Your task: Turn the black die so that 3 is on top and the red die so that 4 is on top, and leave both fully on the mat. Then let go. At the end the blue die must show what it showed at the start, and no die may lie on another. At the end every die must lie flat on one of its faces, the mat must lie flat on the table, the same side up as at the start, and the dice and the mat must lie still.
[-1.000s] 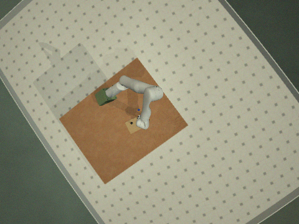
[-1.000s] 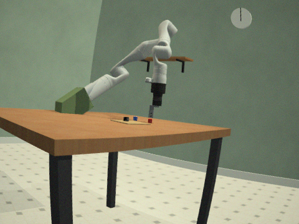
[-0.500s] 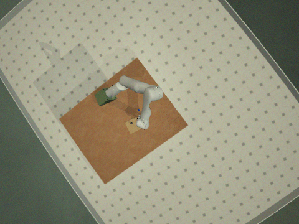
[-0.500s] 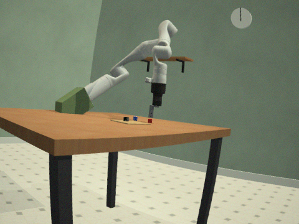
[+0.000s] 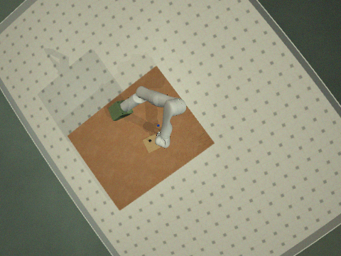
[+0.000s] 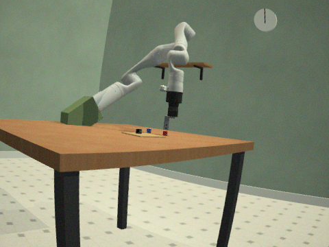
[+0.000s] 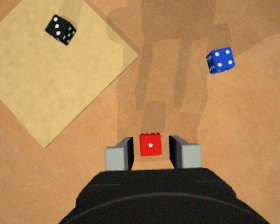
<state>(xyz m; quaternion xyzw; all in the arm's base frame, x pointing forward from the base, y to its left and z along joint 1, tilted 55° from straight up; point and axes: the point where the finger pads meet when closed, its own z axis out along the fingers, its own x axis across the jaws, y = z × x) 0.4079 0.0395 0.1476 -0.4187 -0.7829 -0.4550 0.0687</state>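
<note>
The red die lies 30 mm below my hand. Round my hand: tan mat (150 mm to the right, 40 mm below); blue die (110 mm behind, 30 mm below); black die (30 mm behind, 140 mm to the right, 30 mm below).
</note>
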